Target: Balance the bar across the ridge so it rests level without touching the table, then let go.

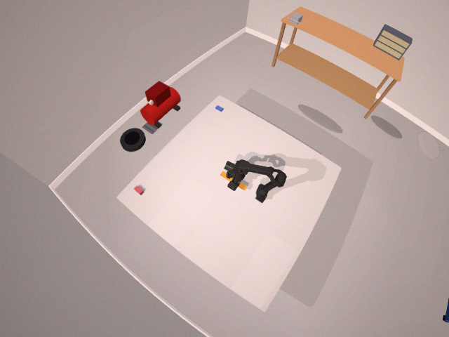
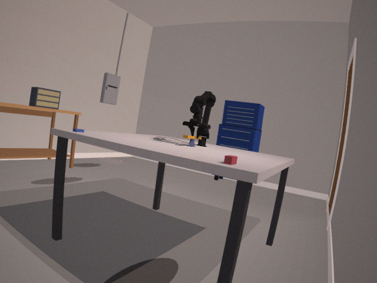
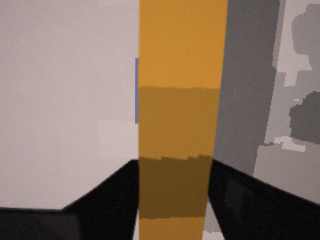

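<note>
Now: gripper tip 30 mm short of the orange bar. Round my gripper tip: red block: 540 mm ahead, 470 mm to the left, 40 mm below; then blue block: 540 mm ahead, 530 mm to the right, 50 mm below.
</note>
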